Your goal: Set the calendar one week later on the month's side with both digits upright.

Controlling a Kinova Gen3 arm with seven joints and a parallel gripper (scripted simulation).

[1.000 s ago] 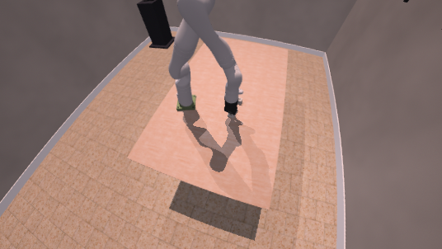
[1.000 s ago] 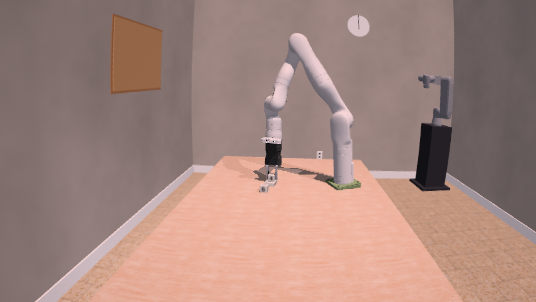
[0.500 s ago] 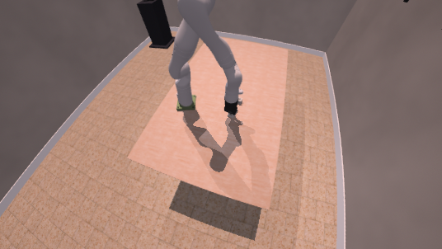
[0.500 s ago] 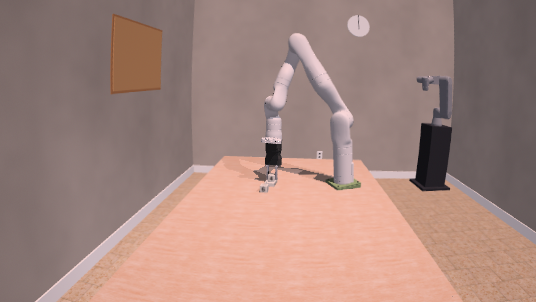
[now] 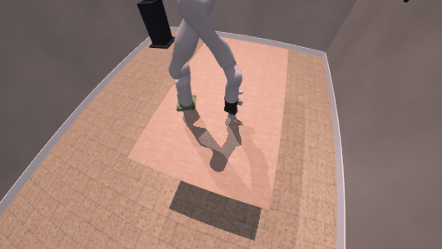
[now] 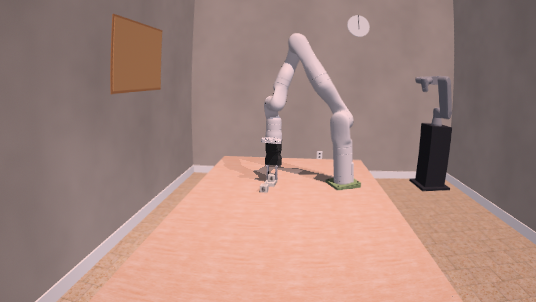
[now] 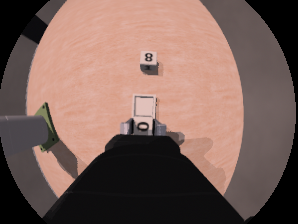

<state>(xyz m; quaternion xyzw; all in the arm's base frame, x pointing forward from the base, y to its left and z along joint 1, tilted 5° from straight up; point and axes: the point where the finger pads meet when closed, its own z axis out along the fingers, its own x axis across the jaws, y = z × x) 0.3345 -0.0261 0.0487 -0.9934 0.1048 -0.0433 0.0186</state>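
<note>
My hand is 30 mm above the tray and 20 mm to the right of it.
</note>
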